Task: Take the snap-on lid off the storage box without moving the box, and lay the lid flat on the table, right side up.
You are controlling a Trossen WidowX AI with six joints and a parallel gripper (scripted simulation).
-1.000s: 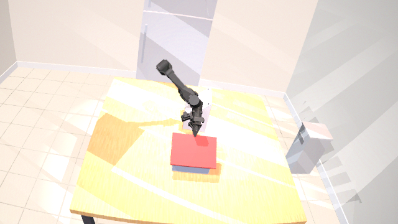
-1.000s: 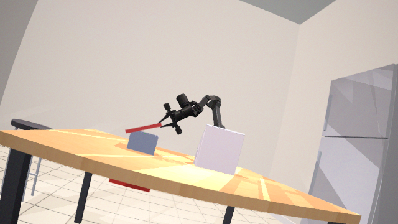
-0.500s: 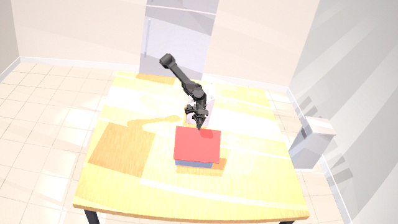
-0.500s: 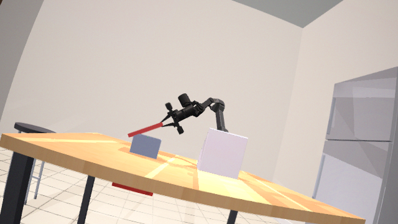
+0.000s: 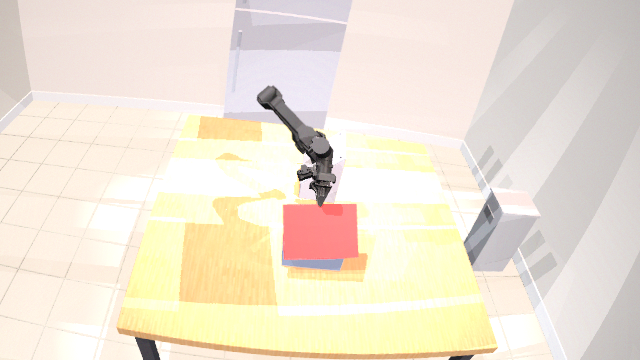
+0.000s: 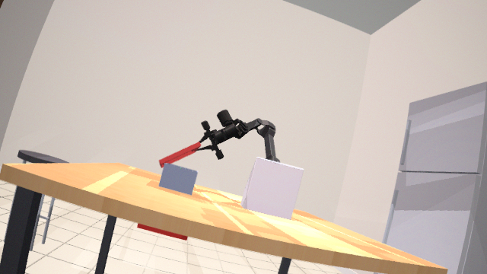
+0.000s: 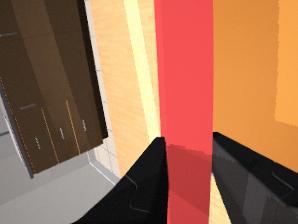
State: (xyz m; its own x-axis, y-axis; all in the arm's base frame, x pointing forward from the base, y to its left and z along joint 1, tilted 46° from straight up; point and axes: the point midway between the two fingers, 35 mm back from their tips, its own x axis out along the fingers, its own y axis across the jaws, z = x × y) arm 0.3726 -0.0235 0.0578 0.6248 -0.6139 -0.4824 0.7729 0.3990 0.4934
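Right now my gripper tip is 70 mm short of the lid and 50 mm above it. The rest, counted from my gripper tip: storage box (150 mm below, 30 mm ahead).
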